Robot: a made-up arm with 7 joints.
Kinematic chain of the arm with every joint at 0, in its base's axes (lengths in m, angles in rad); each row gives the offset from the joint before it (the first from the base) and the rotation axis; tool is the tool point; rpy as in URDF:
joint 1: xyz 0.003 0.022 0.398 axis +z
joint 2: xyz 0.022 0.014 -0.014 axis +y
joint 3: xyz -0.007 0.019 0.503 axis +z
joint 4: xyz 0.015 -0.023 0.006 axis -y
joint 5: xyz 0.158 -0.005 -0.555 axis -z
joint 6: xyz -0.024 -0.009 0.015 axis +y
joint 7: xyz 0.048 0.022 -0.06 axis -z
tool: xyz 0.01 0.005 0.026 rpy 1.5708 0 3.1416
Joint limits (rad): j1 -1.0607..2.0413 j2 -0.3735..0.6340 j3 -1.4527..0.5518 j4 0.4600..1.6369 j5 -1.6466..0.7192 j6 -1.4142..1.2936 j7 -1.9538..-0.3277
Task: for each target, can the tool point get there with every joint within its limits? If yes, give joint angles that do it. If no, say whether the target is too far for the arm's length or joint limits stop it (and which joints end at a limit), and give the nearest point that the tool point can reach.
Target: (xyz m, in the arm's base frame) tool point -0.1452 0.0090 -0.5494
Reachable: no: joint limits stop it (at a limit: joint 1, joint 2, joint 4, joint 7) | nearest point -0.2405 0.2766 0.1764 | short by 0.779 m
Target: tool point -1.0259 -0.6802 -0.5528
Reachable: no: too far | nearest point -0.2278 -0.3954 0.3403 | short by 1.231 m
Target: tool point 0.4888 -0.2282 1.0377
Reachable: yes | joints 0.2298 0.0403 -0.8072 1.5366 -0.2896 -1.0524 -1.3917
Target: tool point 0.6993 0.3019 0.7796
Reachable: yes | joints 0.1090 0.2358 0.3459 1.4352 -0.9355 1.0644 -1.8098
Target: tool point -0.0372 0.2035 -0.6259
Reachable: no: joint limits stop it (at a limit: joint 2, joint 4, joint 7) | nearest point -0.0752 0.3751 0.1678 | short by 0.813 m
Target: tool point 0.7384 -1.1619 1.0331
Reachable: no: too far | nearest point 0.4729 -0.7113 0.7854 | short by 0.579 m
